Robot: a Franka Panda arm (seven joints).
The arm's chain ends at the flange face. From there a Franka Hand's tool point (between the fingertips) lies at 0.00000 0.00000 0.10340 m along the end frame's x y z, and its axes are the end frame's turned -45 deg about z.
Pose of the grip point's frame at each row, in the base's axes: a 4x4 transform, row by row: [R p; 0 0 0 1], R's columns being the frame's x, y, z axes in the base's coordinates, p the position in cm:
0.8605, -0.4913, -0.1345, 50.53; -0.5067, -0.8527, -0.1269, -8.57; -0.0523, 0.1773, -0.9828, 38.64; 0, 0, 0, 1
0.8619, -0.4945, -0.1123, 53.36; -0.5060, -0.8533, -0.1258, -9.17; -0.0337, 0.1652, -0.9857, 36.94; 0, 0, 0, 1
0.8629, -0.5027, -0.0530, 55.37; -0.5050, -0.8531, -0.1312, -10.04; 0.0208, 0.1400, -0.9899, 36.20; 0, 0, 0, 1
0.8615, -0.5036, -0.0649, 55.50; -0.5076, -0.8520, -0.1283, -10.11; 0.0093, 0.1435, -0.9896, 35.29; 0, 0, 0, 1
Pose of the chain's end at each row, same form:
0.2611, -0.9559, -0.1345, 51.92; -0.9612, -0.2447, -0.1269, -7.26; 0.0884, 0.1624, -0.9828, 48.80; 0, 0, 0, 1
0.2598, -0.9591, -0.1123, 54.52; -0.9612, -0.2456, -0.1258, -7.87; 0.0930, 0.1406, -0.9857, 47.13; 0, 0, 0, 1
0.2547, -0.9656, -0.0530, 55.92; -0.9603, -0.2461, -0.1312, -8.68; 0.1137, 0.0843, -0.9899, 46.44; 0, 0, 0, 1
0.2531, -0.9653, -0.0649, 56.17; -0.9614, -0.2435, -0.1283, -8.78; 0.1080, 0.0949, -0.9896, 45.52; 0, 0, 0, 1

